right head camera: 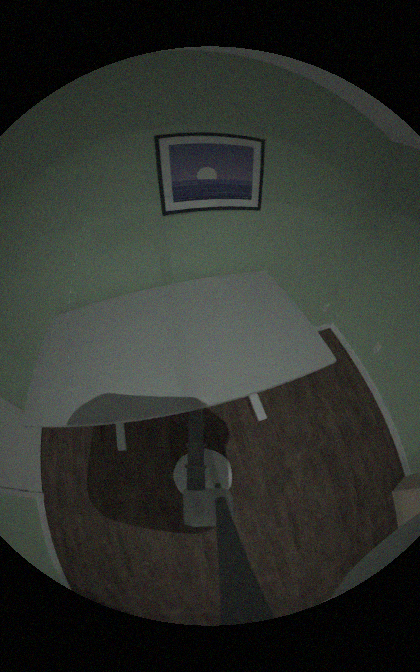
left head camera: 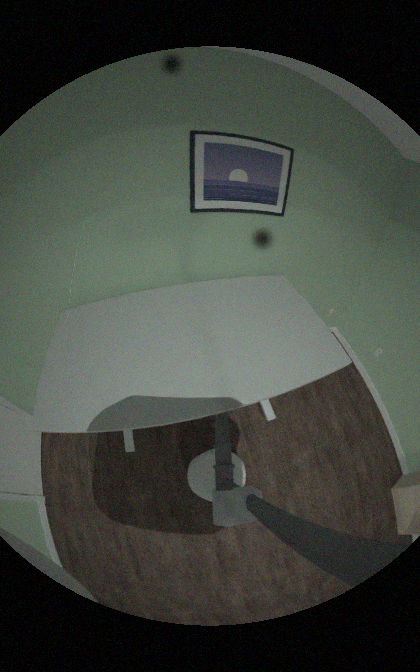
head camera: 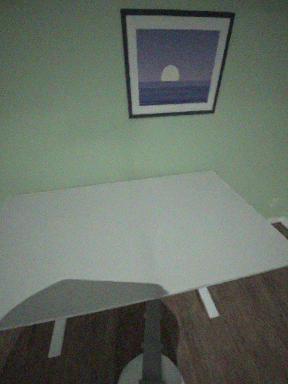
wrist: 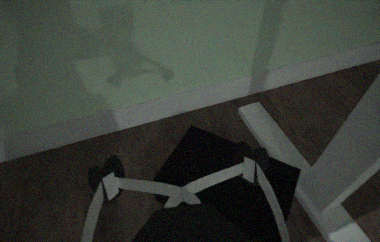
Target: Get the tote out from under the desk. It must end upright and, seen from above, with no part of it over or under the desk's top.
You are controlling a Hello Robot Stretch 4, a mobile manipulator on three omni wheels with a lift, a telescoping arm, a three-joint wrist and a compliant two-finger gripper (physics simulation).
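Places are measured from the robot's base along level axes (x left, y up, z ahead), in millimetres.
Pixels of known places: gripper, fingertip midpoint: (wrist: 179, 162).
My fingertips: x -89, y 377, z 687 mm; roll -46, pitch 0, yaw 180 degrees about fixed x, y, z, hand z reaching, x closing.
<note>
For each thing: its top centre in the pictures, then the offset to it from my fingertips. "pt": a spot on its surface instead. Level surfaces: height alone.
- tote, top centre: (wrist: 226, 176) dx -106, dy -304, dz +131 mm
- desk's pale top, surface height: dy +546 mm
- pale desk leg, surface spot: (wrist: 350, 150) pt dx -313, dy -161, dz +82 mm
The tote (wrist: 215, 150) is a black box shape on the floor in the wrist view, beside the desk's pale foot bar. Its inside is too dark to make out, and I cannot tell whether it is upright. My gripper (wrist: 179, 162) is open, its fingers apart in front of the tote: the left fingertip is over floor left of it, the right one overlaps its dark shape. Nothing shows held. The desk's pale top (head camera: 125, 225) (left head camera: 190, 345) (right head camera: 175, 340) hides the tote and gripper in the head views. My arm (head camera: 152, 325) (left head camera: 223, 440) (right head camera: 196, 435) reaches under its front edge.
A pale desk leg (wrist: 350, 150) rises right of the tote. The desk's foot bar (wrist: 265, 125) runs along the tote's right side. The green wall (wrist: 200, 45) and its baseboard (wrist: 185, 105) are behind. A tan box (left head camera: 407, 505) (right head camera: 406, 507) stands at the right edge of the side head views.
</note>
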